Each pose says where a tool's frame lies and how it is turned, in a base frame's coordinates. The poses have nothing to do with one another.
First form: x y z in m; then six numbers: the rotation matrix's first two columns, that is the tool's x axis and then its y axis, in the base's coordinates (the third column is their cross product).
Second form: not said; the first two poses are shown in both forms.
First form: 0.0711 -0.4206 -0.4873 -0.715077 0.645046 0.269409 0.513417 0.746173 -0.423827
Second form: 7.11 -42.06 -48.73 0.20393 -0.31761 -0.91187 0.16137
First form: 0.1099 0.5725 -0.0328 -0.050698 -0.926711 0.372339 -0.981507 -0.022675 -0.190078
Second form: 10.99 57.25 -3.28 0.06746 0.68564 -0.69578 0.20307
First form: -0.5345 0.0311 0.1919 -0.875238 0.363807 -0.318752 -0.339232 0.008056 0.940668
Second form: -53.45 3.11 19.19 0.24959 0.00924 0.66463 0.70419
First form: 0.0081 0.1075 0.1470 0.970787 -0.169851 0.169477 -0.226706 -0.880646 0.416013
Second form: 0.81 10.75 14.70 0.22176 0.96758 -0.10246 0.06409
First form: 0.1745 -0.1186 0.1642 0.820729 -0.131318 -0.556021 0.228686 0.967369 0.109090
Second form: 17.45 -11.86 16.42 0.95027 0.08571 0.28402 -0.09471
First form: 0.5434 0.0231 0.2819 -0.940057 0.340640 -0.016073 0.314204 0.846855 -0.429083
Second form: 54.34 2.31 28.19 0.03032 -0.17045 -0.96047 0.21799
